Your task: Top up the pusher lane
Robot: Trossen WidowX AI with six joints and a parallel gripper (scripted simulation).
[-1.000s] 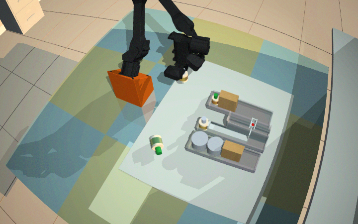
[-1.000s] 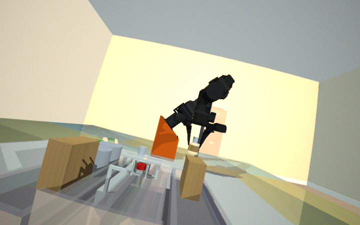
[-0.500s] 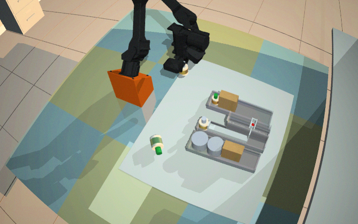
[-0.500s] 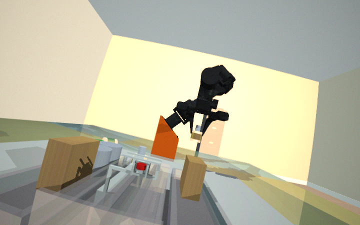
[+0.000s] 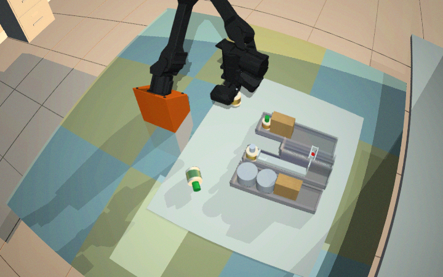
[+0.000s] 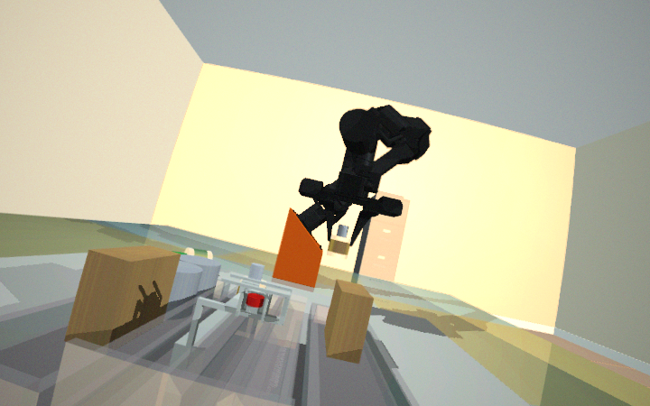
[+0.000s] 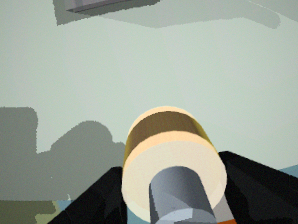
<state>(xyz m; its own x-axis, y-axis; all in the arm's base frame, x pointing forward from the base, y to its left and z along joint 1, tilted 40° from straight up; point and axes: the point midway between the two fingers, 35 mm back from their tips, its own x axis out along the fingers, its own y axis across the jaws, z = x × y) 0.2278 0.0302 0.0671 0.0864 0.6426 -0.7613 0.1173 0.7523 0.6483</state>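
The sprung lane lies 24 cm ahead of my gripper tip, 11 cm to the right of it and 10 cm below it. Also, from my gripper tip: red marker: 28 cm ahead, 10 cm to the right, 5 cm below.
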